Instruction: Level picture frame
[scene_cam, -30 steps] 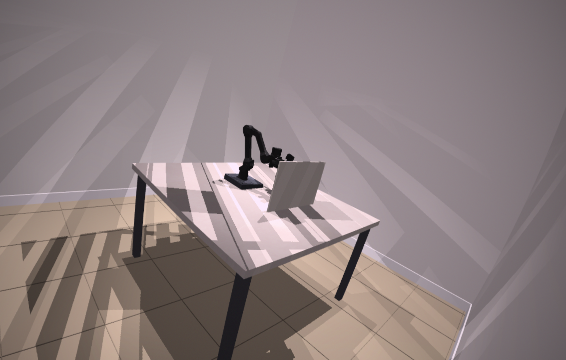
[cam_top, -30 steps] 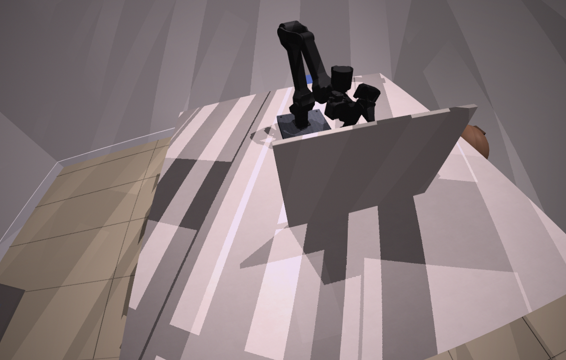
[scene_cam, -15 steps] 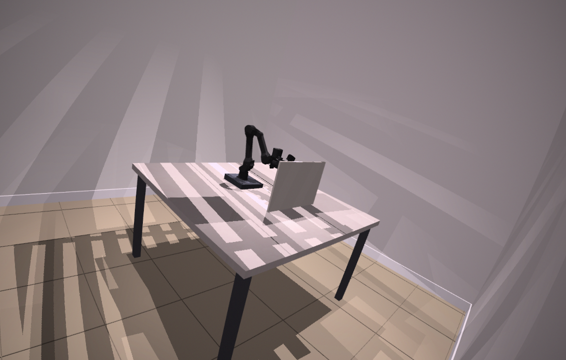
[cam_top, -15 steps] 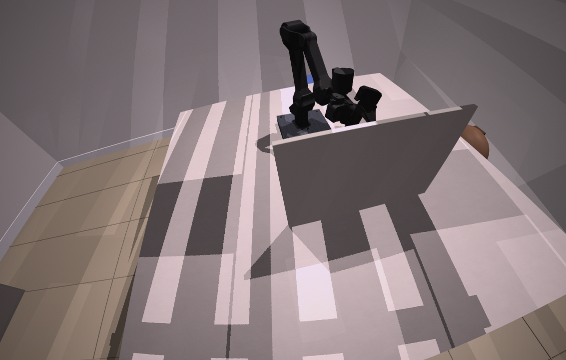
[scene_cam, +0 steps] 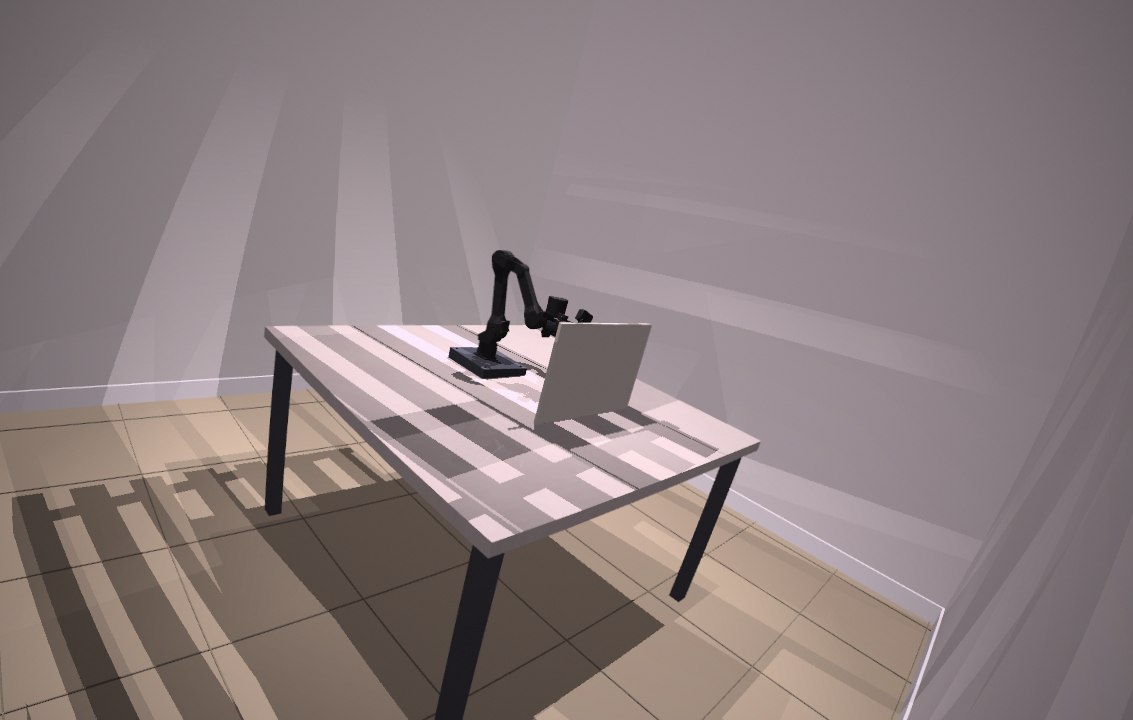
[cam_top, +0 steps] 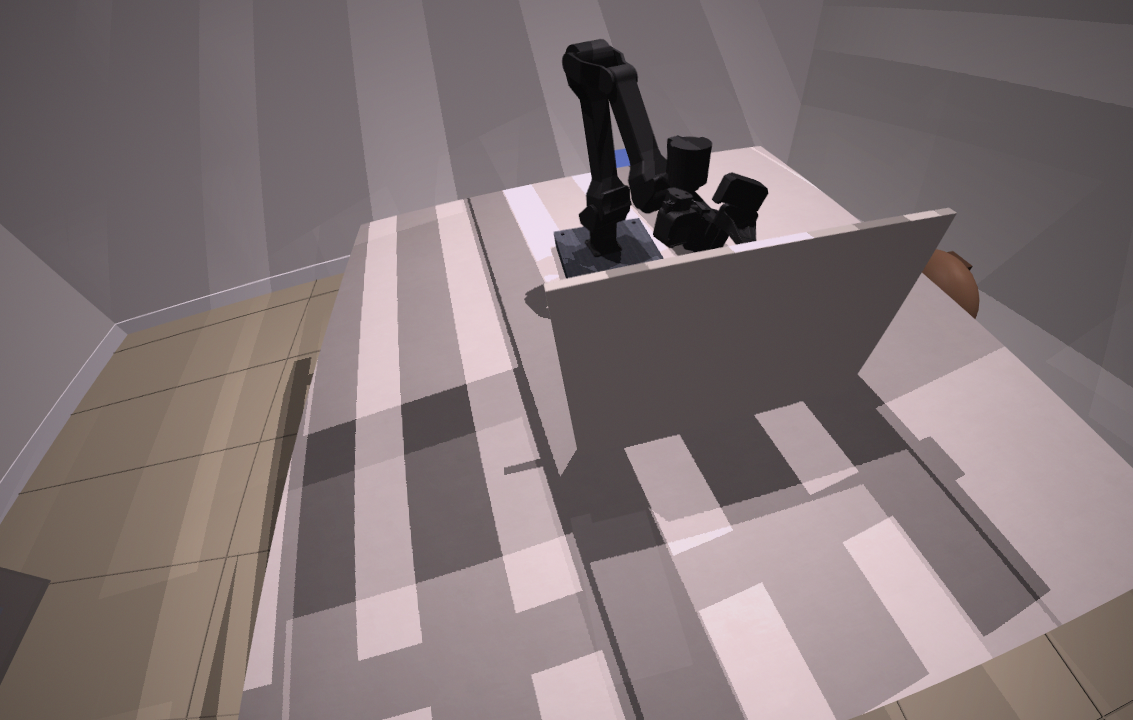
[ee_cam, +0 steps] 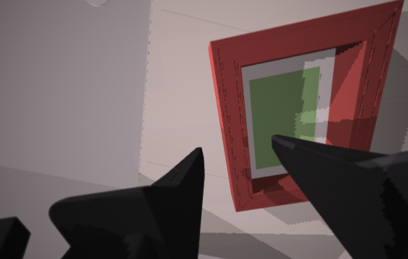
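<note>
Right now the picture frame is 5 cm below my gripper tip, 4 cm ahead of it and 2 cm to the right of it. Round my gripper tip: wall panel 7 cm below, 5 cm ahead, 2 cm to the right.
</note>
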